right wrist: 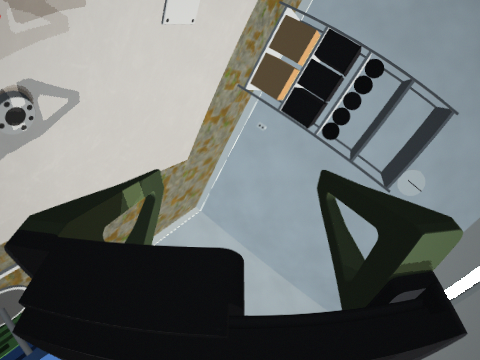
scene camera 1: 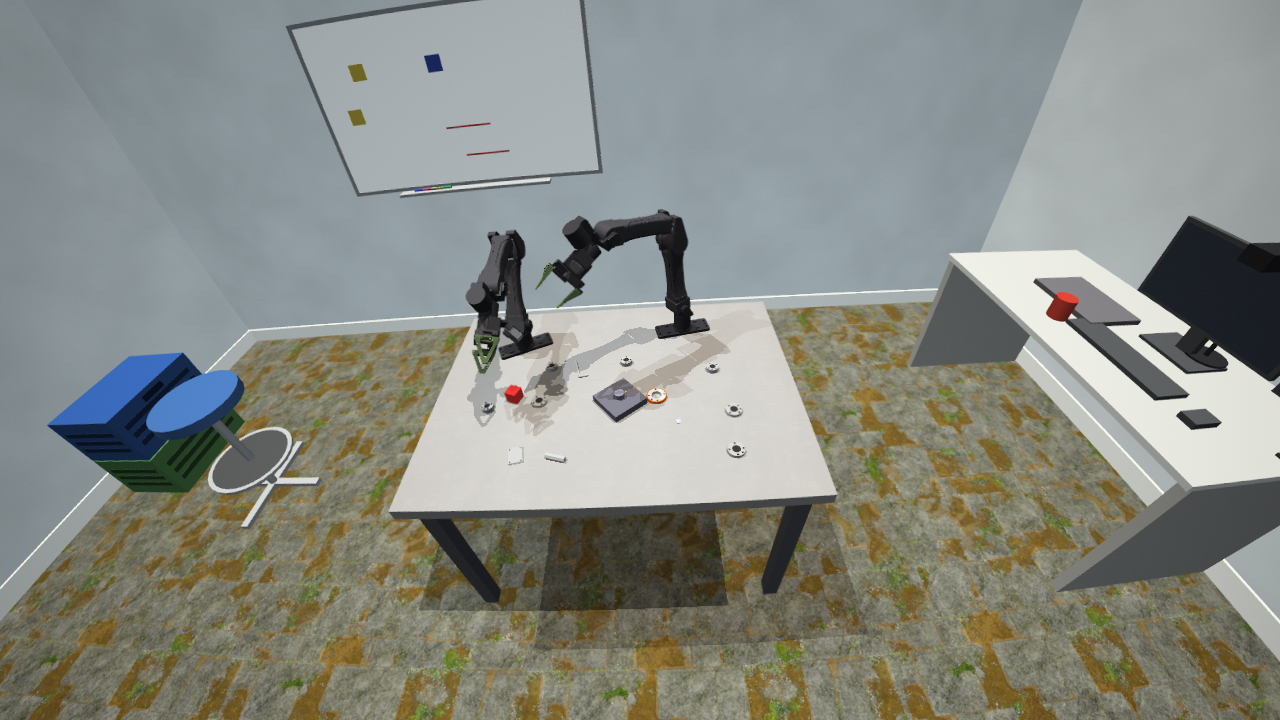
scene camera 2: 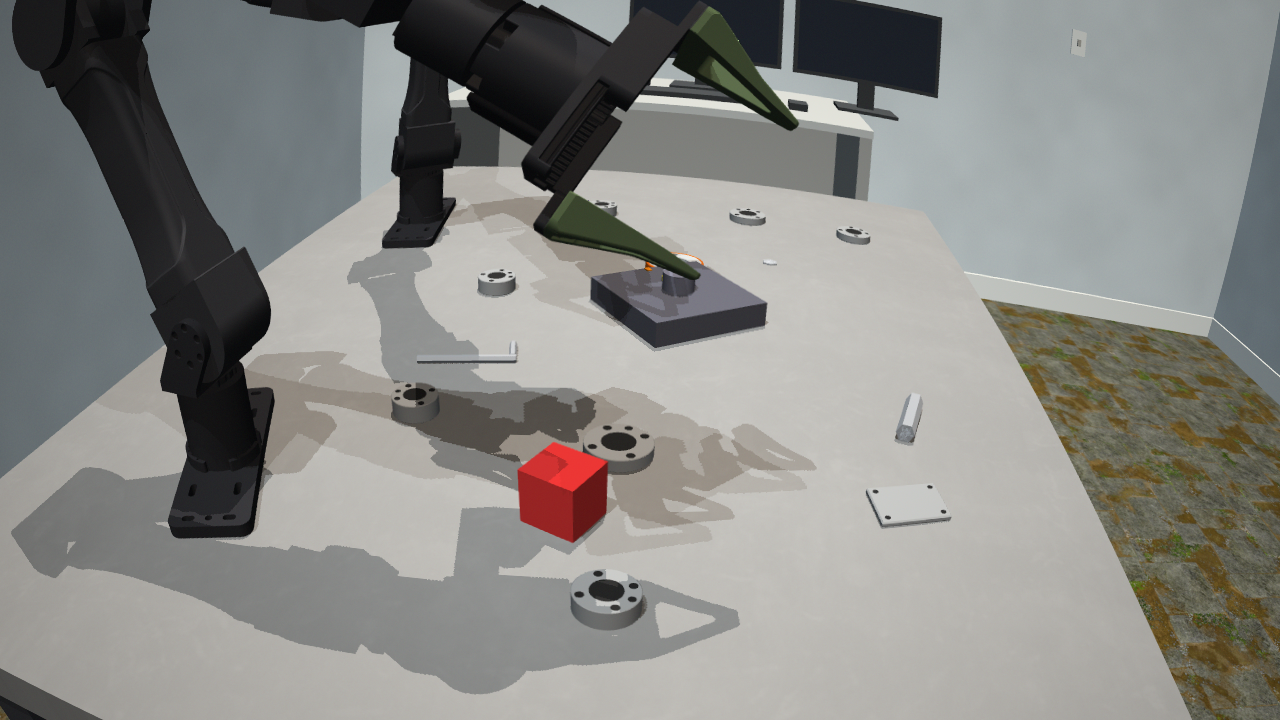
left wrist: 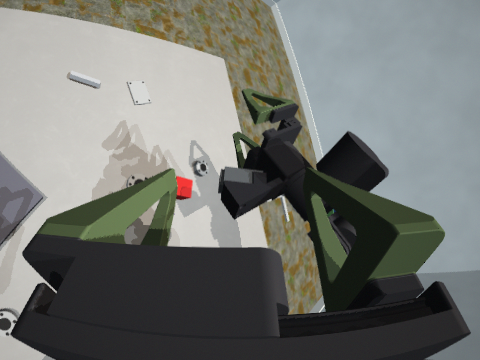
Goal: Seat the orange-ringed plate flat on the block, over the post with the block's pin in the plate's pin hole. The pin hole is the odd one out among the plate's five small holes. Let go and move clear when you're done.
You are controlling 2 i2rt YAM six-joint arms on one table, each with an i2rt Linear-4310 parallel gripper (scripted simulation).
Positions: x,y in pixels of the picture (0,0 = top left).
Labels:
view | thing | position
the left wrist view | my left gripper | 240,177
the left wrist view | my right gripper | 239,113

